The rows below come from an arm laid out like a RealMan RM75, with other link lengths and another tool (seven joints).
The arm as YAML. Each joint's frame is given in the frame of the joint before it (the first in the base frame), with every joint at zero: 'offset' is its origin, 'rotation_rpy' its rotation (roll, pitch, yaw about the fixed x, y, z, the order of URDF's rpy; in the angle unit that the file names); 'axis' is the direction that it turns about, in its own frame. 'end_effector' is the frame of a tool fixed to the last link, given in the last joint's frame.
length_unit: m
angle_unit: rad
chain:
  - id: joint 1
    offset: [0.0, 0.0, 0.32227]
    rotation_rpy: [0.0, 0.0, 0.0]
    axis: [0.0, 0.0, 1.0]
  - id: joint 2
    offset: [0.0, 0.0, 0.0]
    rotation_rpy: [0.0, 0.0, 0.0]
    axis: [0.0, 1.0, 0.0]
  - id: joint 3
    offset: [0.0, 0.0, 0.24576]
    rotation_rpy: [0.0, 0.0, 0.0]
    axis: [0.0, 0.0, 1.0]
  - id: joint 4
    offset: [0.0, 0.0, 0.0]
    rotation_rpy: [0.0, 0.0, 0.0]
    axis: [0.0, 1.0, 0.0]
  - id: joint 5
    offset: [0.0, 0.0, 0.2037]
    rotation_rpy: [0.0, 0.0, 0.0]
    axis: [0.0, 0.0, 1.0]
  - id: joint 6
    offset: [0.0, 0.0, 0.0]
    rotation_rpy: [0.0, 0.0, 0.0]
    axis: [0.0, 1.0, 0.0]
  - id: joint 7
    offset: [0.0, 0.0, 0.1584]
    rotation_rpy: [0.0, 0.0, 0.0]
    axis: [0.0, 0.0, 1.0]
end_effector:
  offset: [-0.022, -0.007, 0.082]
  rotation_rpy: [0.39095, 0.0, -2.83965]
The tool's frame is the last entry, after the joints.
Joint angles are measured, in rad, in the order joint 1, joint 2, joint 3, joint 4, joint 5, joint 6, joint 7. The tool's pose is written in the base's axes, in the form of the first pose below.
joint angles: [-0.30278 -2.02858 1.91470 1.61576 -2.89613 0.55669 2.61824]
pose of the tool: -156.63, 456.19, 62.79, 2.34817, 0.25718, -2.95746
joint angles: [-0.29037 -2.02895 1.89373 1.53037 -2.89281 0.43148 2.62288]
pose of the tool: -169.65, 462.33, 59.21, 2.34552, 0.26399, -2.98320
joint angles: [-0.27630 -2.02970 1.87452 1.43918 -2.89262 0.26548 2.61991]
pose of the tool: -176.26, 466.71, 54.31, 2.34736, 0.29385, -3.03563
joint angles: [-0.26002 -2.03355 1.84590 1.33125 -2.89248 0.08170 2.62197]
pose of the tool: -187.61, 468.67, 50.66, 2.34406, 0.32678, -3.08632
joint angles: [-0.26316 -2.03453 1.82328 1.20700 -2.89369 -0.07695 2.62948]
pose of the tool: -202.86, 469.09, 43.77, 2.35115, 0.33941, -3.11872
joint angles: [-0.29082 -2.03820 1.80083 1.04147 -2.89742 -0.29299 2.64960]
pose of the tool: -209.25, 468.49, 33.32, 2.36381, 0.35780, 3.09070
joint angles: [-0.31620 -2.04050 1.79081 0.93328 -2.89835 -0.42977 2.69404]
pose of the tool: -210.41, 466.60, 26.75, 2.37003, 0.34120, 3.02573
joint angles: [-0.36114 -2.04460 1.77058 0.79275 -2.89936 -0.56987 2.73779]
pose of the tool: -215.20, 465.92, 19.94, 2.37784, 0.32431, 2.97279
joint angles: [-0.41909 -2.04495 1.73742 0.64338 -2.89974 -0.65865 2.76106]
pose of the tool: -230.85, 468.89, 15.87, 2.38859, 0.30505, 2.97589
